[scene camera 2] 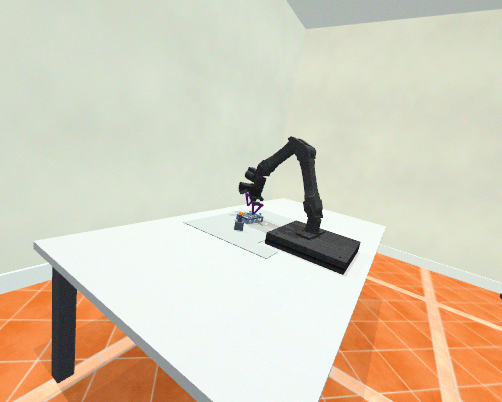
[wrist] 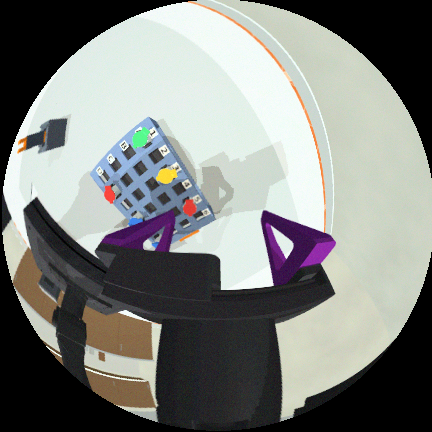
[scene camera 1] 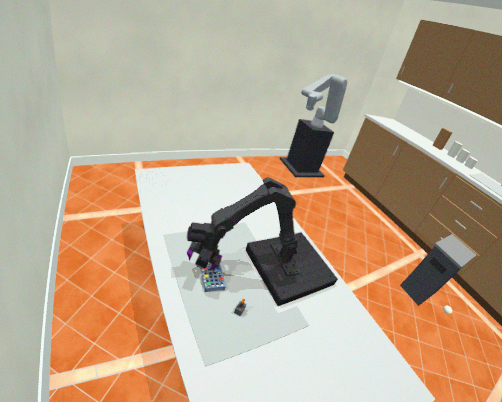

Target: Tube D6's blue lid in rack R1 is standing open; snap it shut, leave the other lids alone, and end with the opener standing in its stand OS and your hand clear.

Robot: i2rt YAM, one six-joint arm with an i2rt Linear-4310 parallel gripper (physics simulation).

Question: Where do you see a grey mat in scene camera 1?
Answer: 220,334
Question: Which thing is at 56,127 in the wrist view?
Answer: A dark holder.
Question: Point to a grey mat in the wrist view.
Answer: At 158,72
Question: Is my gripper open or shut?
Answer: Open.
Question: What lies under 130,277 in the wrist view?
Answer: My gripper.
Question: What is my gripper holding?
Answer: Nothing.
